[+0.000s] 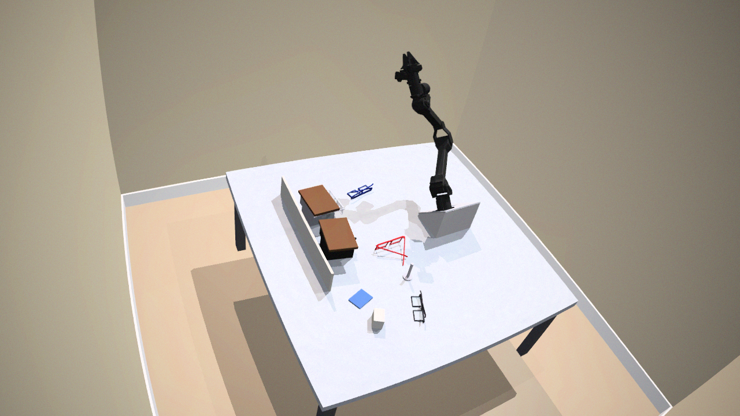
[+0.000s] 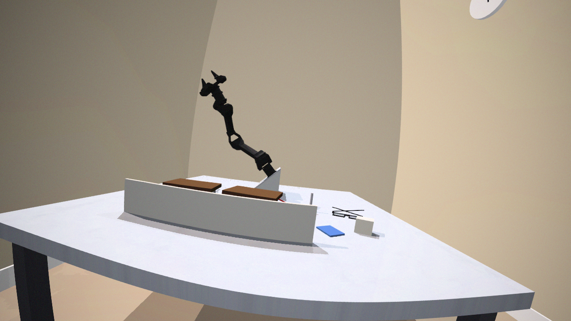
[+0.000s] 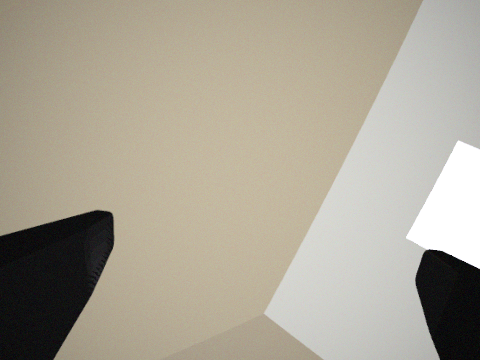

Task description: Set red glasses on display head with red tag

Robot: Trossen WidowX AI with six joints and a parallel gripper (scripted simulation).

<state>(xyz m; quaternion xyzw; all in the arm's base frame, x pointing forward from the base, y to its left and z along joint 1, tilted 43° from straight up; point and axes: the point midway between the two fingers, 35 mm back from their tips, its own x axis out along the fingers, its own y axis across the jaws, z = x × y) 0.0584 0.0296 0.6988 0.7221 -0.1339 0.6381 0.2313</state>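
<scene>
The grey peg stand lies 310 mm ahead of my gripper tip, 640 mm to the left of it and 660 mm below it. From my gripper tip the other things lie so: grey head (440 mm ahead, 170 mm to the left, 630 mm below); long white panel (590 mm ahead, 260 mm to the left, 630 mm below); dark head (480 mm ahead, 390 mm to the left, 630 mm below).
</scene>
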